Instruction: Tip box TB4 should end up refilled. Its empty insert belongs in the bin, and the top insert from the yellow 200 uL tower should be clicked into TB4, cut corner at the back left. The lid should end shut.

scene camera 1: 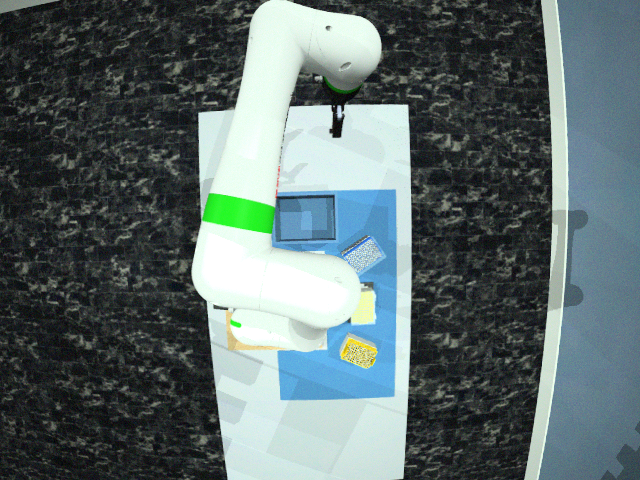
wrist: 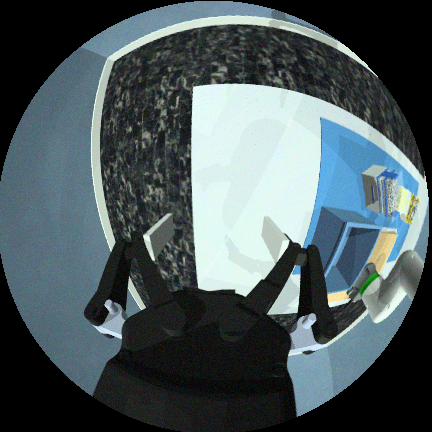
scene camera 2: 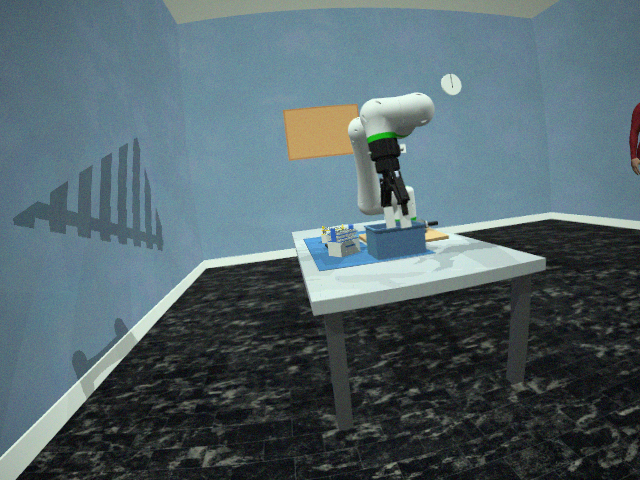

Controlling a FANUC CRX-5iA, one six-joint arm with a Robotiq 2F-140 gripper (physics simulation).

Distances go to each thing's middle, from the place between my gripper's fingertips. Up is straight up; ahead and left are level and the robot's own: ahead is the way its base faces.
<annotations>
Right now the blue bin (scene camera 1: 300, 218) is 7 cm behind my hand, 35 cm to the right of it and 10 cm below it.
</annotations>
